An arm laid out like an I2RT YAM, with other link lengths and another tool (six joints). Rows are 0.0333 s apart.
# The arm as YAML. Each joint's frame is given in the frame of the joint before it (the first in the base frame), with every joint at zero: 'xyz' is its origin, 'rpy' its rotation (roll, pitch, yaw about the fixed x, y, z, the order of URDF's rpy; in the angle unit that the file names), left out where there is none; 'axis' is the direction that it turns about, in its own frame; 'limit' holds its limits. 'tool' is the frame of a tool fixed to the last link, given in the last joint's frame.
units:
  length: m
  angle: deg
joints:
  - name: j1
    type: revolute
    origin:
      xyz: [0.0, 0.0, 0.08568]
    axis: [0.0, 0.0, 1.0]
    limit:
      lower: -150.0
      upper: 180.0
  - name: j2
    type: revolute
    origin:
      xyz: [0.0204, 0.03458, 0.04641]
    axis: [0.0, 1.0, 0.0]
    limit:
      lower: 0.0
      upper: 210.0
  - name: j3
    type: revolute
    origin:
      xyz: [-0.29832, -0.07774, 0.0]
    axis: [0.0, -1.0, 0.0]
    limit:
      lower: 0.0
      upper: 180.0
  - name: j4
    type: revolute
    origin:
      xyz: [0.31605, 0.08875, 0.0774]
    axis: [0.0, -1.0, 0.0]
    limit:
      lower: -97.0
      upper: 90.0
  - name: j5
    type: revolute
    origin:
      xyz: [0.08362, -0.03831, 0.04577]
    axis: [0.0, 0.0, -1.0]
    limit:
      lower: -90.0
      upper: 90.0
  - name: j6
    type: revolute
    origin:
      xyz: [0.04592, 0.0, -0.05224]
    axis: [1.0, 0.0, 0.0]
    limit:
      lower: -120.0
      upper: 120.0
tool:
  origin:
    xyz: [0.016, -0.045, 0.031]
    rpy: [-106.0, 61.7, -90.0]
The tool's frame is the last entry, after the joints.
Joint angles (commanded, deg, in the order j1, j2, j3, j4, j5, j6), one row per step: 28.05, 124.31, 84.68, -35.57, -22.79, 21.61; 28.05, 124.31, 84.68, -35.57, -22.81, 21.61; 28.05, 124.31, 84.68, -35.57, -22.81, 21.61; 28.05, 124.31, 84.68, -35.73, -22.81, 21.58; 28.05, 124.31, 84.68, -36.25, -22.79, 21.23; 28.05, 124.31, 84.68, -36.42, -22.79, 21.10; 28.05, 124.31, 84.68, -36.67, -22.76, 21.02; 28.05, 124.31, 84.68, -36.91, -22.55, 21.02; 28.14, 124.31, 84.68, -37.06, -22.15, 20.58; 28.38, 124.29, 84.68, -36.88, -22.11, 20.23; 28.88, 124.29, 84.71, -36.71, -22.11, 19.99; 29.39, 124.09, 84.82, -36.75, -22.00, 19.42; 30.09, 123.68, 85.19, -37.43, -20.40, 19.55; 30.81, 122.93, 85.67, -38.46, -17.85, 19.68; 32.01, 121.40, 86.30, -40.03, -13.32, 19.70
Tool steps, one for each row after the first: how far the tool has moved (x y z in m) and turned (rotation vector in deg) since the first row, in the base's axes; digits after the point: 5 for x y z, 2 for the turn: -0.00001, 0.00002, -0.00001, 0.02, 0.01, 0.01; -0.00001, 0.00002, -0.00001, 0.02, 0.01, 0.01; -0.00037, -0.00016, -0.00013, -0.06, 0.14, 0.03; -0.00136, -0.00064, -0.00043, -0.33, 0.43, 0.34; -0.00168, -0.00078, -0.00052, -0.41, 0.52, 0.46; -0.00221, -0.00109, -0.00068, -0.55, 0.69, 0.52; -0.00266, -0.00165, -0.00077, -0.85, 0.81, 0.47; -0.00287, -0.00134, -0.00058, -1.27, 0.57, 0.86; -0.00314, 0.00104, -0.00015, -1.22, 0.21, 1.40; -0.00450, 0.00559, 0.00024, -1.13, -0.08, 2.11; -0.00566, 0.01029, 0.00285, -1.11, -0.62, 3.10; -0.00750, 0.01416, 0.00882, -2.42, -1.39, 3.30; -0.00917, 0.01693, 0.01874, -4.49, -2.70, 3.27; -0.01243, 0.02102, 0.03741, -8.00, -5.39, 3.28
